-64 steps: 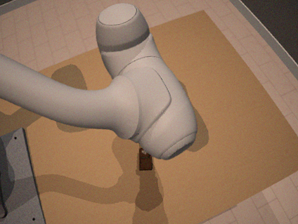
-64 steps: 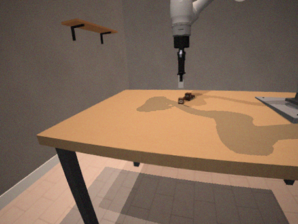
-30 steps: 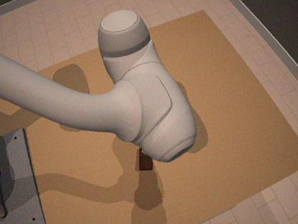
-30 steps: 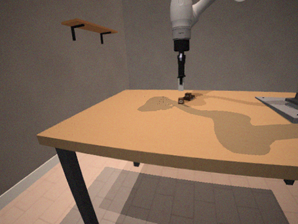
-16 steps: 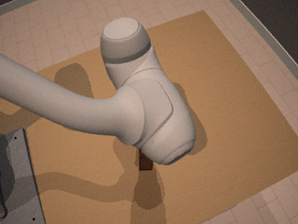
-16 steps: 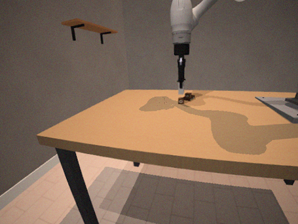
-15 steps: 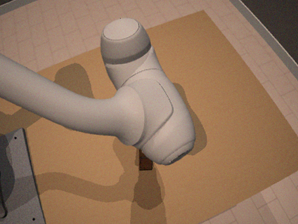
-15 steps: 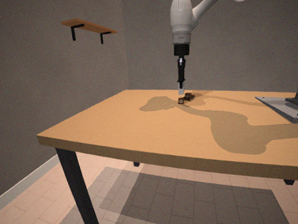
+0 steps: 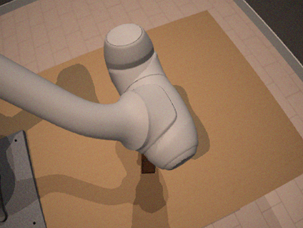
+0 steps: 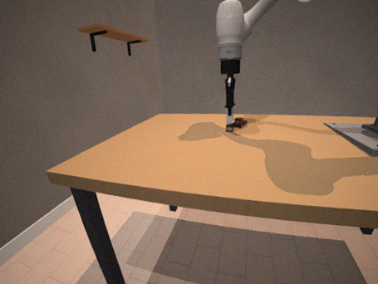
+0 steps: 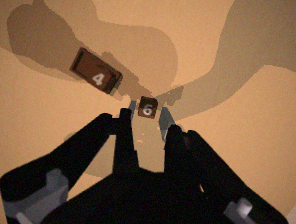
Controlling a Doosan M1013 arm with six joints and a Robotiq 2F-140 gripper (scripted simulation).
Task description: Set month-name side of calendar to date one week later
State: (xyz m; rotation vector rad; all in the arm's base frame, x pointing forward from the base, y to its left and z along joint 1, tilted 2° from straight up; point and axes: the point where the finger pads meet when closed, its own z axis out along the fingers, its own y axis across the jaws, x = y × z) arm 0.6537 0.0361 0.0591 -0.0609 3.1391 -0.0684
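Now: hand 60 mm above the cube. The rest, counted from my hand: tray 100 mm to the right, 60 mm below, 40 mm behind.
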